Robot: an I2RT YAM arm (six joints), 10 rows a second.
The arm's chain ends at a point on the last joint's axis. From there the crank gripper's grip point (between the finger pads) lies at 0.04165 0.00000 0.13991 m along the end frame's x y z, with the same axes.
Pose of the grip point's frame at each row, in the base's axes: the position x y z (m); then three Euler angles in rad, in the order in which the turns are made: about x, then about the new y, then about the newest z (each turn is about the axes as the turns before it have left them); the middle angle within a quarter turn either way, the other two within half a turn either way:
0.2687 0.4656 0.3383 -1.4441 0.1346 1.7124
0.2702 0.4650 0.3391 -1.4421 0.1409 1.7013
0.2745 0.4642 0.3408 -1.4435 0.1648 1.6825
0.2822 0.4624 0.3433 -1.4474 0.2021 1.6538
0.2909 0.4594 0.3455 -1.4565 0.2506 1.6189
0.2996 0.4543 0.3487 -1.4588 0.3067 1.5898
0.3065 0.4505 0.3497 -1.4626 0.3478 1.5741
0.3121 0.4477 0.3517 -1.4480 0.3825 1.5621
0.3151 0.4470 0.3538 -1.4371 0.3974 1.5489
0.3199 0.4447 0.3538 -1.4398 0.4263 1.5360
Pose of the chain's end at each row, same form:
0.2557 0.3221 0.3616 -1.4441 0.1346 1.7124
0.2559 0.3216 0.3622 -1.4421 0.1409 1.7013
0.2561 0.3213 0.3642 -1.4435 0.1648 1.6825
0.2575 0.3206 0.3675 -1.4474 0.2021 1.6538
0.2581 0.3195 0.3713 -1.4565 0.2506 1.6189
0.2581 0.3169 0.3751 -1.4588 0.3067 1.5898
0.2589 0.3152 0.3769 -1.4626 0.3478 1.5741
0.2595 0.3139 0.3772 -1.4480 0.3825 1.5621
0.2601 0.3139 0.3779 -1.4371 0.3974 1.5489
0.2607 0.3136 0.3785 -1.4398 0.4263 1.5360

